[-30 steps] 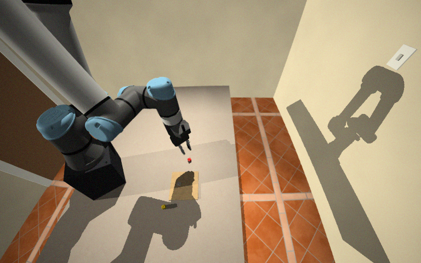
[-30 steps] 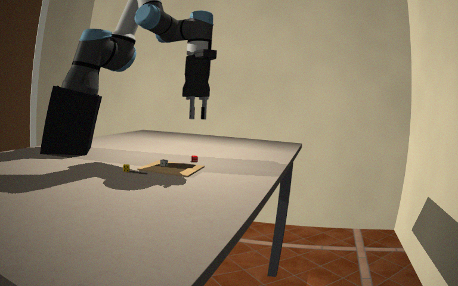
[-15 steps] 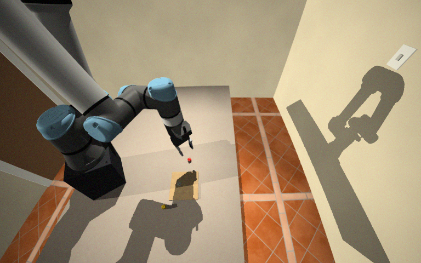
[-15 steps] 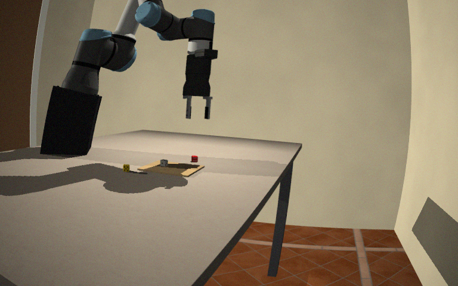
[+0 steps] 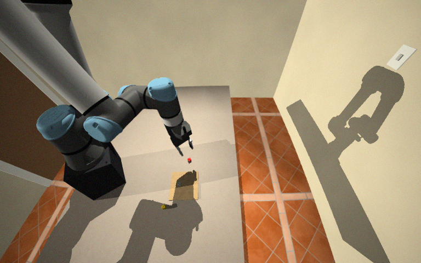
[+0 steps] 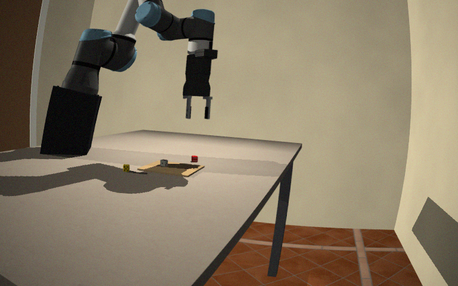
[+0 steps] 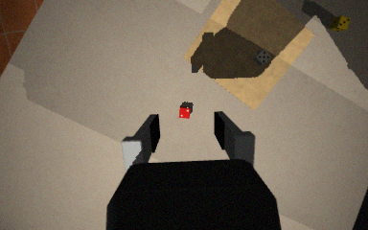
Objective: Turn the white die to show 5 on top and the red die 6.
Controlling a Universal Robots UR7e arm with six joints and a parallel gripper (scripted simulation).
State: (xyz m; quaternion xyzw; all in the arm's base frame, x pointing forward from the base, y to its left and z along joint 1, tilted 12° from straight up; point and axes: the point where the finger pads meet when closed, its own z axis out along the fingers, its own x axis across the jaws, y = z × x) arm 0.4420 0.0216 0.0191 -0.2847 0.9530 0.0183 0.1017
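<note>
The red die is 1 cm behind my hand, 1 cm to the left of it and 13 cm below it. Also, from my hand: white die: 6 cm behind, 12 cm to the right, 13 cm below; then yellow die: 13 cm behind, 22 cm to the right, 13 cm below; then tan mat: 4 cm behind, 12 cm to the right, 14 cm below.
</note>
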